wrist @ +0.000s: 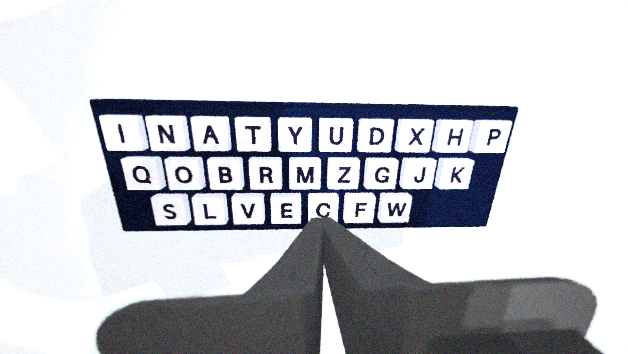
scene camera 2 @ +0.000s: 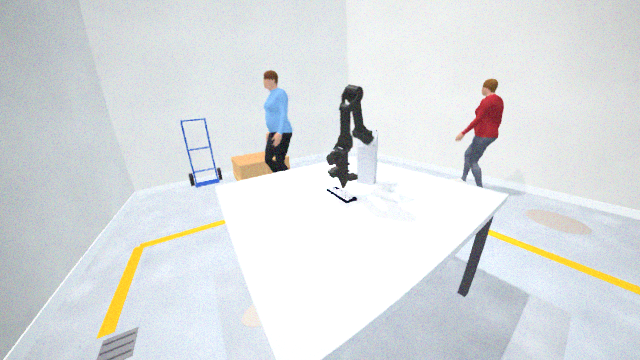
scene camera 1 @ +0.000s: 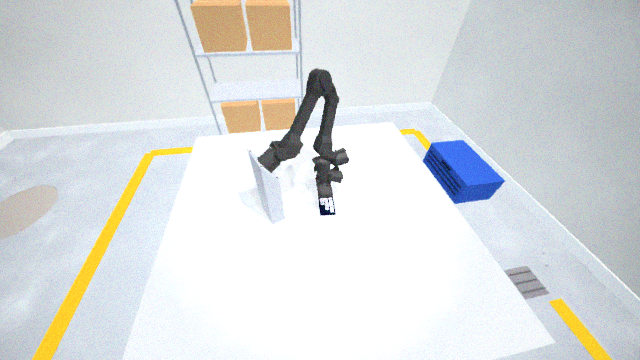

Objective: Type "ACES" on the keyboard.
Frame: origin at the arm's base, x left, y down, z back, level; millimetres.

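Where they show: gripper, fingertip midpoint: (wrist: 320,226) (scene camera 2: 343,188); arm's base at its link origin: (scene camera 2: 367,138) (scene camera 1: 264,165).
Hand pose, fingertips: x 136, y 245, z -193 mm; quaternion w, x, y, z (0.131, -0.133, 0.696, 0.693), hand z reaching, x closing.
Things, the pixels of their centre, and the offset from my fingertips. Level surfaces: height alone.
- dark blue keyboard at the middle of its body: (wrist: 313,170) (scene camera 1: 325,196) (scene camera 2: 340,193) dz -16, dx +7, dy +30 mm
- C key at the middle of its body: (wrist: 323,208) dz +1, dx -4, dy +24 mm
- E key at the middle of its body: (wrist: 286,208) dz +8, dx +15, dy +24 mm
- S key at the middle of its body: (wrist: 171,209) dz +27, dx +71, dy +24 mm
- table at its surface level: dy +38 mm
A dark blue keyboard (wrist: 450,205) (scene camera 1: 327,211) (scene camera 2: 349,200) with white letter keys lies on the white table. In the wrist view its A key (wrist: 210,134) is in the top row, and the C key (wrist: 323,207), E key (wrist: 286,209) and S key (wrist: 170,210) are in the bottom row. My gripper (wrist: 320,226) (scene camera 2: 343,186) is shut and empty, pointing down. In the wrist view its tips overlap the lower edge of the C key; in scene camera 2 they appear above the keyboard. In scene camera 1 the gripper hides part of the keyboard.
The arm's base is fixed to an upright white panel (scene camera 1: 267,192) (scene camera 2: 367,162) on the table (scene camera 1: 320,300) (scene camera 2: 320,260). A blue box (scene camera 1: 465,170) stands on the floor. Beyond the table are a person in blue (scene camera 2: 277,112), a person in red (scene camera 2: 490,117) and a hand truck (scene camera 2: 199,148).
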